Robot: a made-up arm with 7 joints. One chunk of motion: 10 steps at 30 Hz.
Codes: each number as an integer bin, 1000 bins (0 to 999) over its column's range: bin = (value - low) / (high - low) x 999, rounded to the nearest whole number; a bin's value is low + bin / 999 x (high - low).
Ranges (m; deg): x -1.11..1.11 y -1.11..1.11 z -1.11..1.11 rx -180..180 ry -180..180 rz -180..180
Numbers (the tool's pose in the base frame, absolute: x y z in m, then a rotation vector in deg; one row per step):
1: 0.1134 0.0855 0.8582 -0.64 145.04 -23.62
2: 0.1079 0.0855 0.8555 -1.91 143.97 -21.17
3: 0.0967 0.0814 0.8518 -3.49 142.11 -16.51
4: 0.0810 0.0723 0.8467 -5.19 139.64 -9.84
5: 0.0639 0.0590 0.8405 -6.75 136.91 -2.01
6: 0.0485 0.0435 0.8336 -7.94 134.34 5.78
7: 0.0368 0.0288 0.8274 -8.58 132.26 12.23
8: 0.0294 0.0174 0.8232 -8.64 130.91 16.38
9: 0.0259 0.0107 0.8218 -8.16 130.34 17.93
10: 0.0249 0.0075 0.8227 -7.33 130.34 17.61
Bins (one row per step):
1: 551 538 886 498 902 434
2: 548 538 884 494 899 441
3: 543 536 883 490 894 454
4: 536 532 881 485 887 472
5: 528 526 878 481 879 494
6: 521 519 875 477 872 516
7: 516 512 872 476 867 533
8: 513 507 870 476 863 545
9: 511 504 869 477 861 549
10: 511 503 870 479 861 548

